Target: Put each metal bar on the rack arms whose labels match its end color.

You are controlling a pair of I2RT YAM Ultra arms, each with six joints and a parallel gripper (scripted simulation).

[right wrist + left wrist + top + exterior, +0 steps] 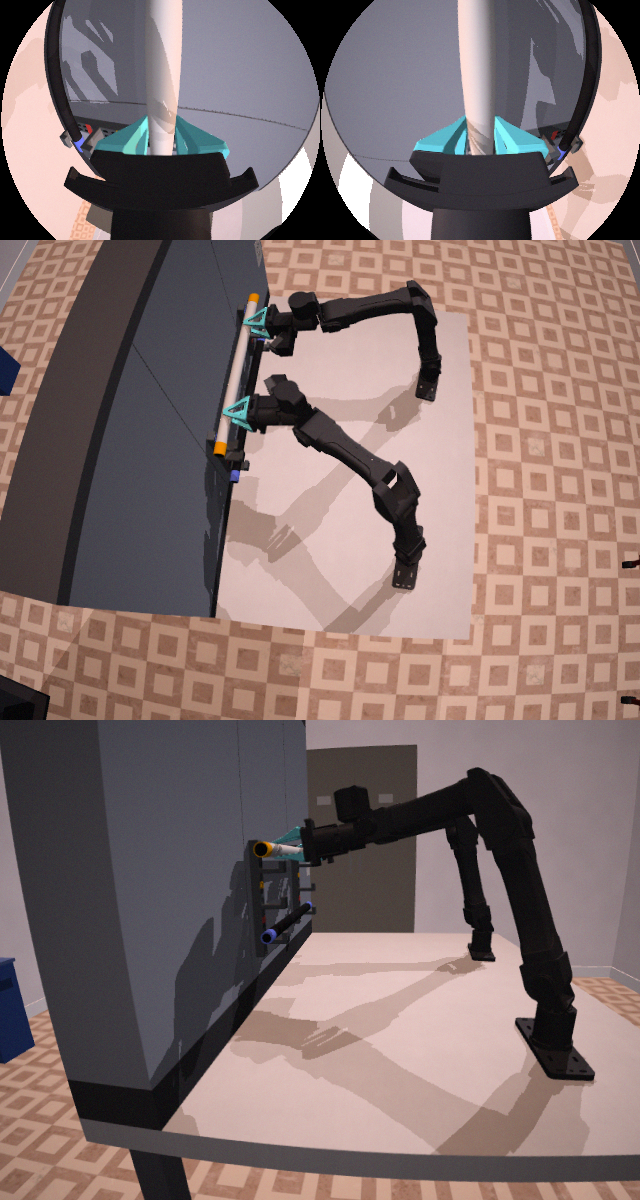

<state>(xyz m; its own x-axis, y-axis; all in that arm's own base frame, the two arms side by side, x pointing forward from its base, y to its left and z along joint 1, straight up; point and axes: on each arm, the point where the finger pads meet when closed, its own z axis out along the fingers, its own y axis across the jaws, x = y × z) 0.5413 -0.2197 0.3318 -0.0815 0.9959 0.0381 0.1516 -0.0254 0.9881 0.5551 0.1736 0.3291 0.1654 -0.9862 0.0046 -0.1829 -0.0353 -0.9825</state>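
The pale metal bar is 140 mm to the left of my right hand and 10 mm behind it. The rest, counted from my right hand: dark metal bar 170 mm below, 160 mm to the left, 20 mm behind; then tall grey wall panel 210 mm to the left, 100 mm above, 80 mm ahead.
My left gripper is now 14 cm to the left of the pale metal bar and 2 cm short of it. The rest, counted from my left hand: dark metal bar (18 cm below, 13 cm to the right, 1 cm ahead); tall grey wall panel (11 cm ahead, 9 cm above, 8 cm to the right).
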